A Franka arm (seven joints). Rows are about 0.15 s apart.
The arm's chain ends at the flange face. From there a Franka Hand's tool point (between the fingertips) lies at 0.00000 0.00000 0.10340 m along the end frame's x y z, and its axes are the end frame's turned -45 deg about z.
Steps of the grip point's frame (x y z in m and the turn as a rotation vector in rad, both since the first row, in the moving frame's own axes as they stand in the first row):
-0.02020 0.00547 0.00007 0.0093 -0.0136 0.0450
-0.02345 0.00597 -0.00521 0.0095 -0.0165 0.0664
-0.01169 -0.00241 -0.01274 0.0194 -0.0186 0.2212
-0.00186 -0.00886 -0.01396 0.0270 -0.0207 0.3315
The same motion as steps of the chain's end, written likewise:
-0.00873 0.01787 0.00008 -0.0030 -0.0162 0.0450
-0.01044 0.02035 -0.00519 -0.0049 -0.0184 0.0664
-0.00722 0.00693 -0.01270 0.0006 -0.0269 0.2212
-0.00423 -0.00392 -0.01390 0.0045 -0.0337 0.3315

